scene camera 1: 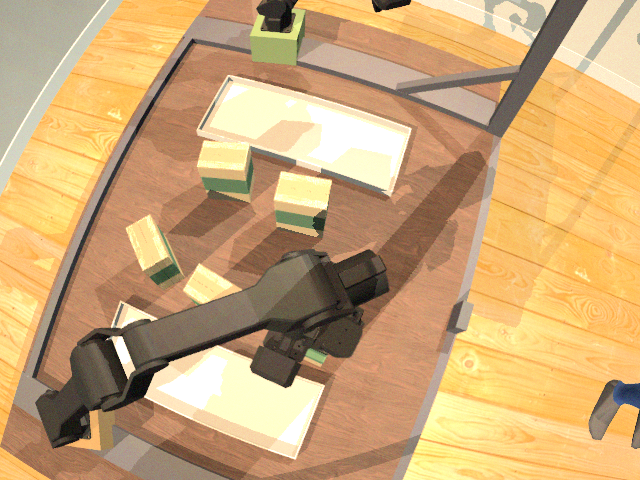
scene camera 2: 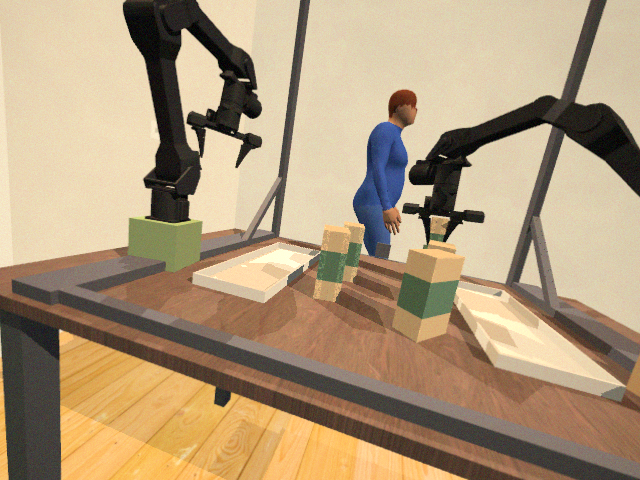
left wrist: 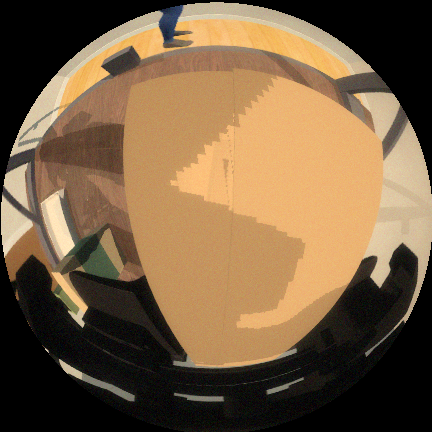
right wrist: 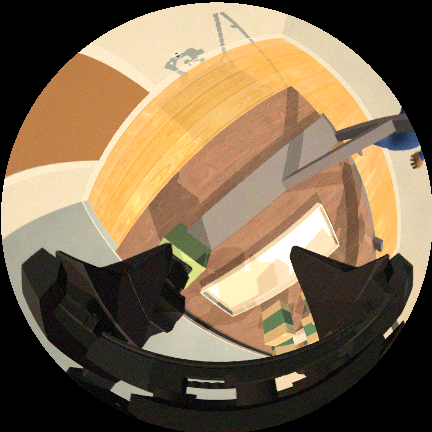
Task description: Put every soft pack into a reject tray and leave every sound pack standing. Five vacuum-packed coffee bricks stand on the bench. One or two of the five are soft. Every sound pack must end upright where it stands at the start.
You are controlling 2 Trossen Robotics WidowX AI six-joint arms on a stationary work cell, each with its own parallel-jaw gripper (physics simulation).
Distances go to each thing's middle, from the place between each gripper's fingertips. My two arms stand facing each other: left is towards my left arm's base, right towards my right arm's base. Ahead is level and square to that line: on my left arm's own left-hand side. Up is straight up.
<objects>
The tan block (scene camera 1: 100, 422) lies 29 cm ahead of my left hand, 33 cm to the left of it and 6 cm below it.
My right hand is 17 cm short of the tan block, 92 cm to the right of it and 19 cm above it.
</objects>
